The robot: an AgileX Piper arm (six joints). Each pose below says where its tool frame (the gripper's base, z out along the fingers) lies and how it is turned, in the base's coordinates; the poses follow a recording.
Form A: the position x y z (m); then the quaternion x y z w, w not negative.
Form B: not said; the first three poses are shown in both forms.
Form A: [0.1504, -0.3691, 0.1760, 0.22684, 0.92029, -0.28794, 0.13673]
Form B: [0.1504, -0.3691, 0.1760, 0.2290, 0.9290, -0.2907, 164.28]
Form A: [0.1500, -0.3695, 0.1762, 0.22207, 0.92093, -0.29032, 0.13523]
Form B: [0.1500, -0.3695, 0.1762, 0.2241, 0.9295, -0.2930, 164.46]
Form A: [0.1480, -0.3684, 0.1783, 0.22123, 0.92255, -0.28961, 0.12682]
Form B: [0.1480, -0.3684, 0.1783, 0.2230, 0.9301, -0.2920, 165.43]
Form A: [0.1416, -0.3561, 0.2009, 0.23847, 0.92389, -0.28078, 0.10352]
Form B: [0.1416, -0.3561, 0.2009, 0.2398, 0.9289, -0.2823, 168.12]
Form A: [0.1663, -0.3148, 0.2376, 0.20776, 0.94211, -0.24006, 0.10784]
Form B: [0.1663, -0.3148, 0.2376, 0.2090, 0.9476, -0.2415, 167.62]
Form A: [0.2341, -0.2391, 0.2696, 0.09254, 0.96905, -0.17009, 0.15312]
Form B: [0.2341, -0.2391, 0.2696, 0.0936, 0.9806, -0.1721, 162.38]
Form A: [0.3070, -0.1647, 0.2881, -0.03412, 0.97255, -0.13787, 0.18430]
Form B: [0.3070, -0.1647, 0.2881, -0.0347, 0.9895, -0.1403, 158.76]
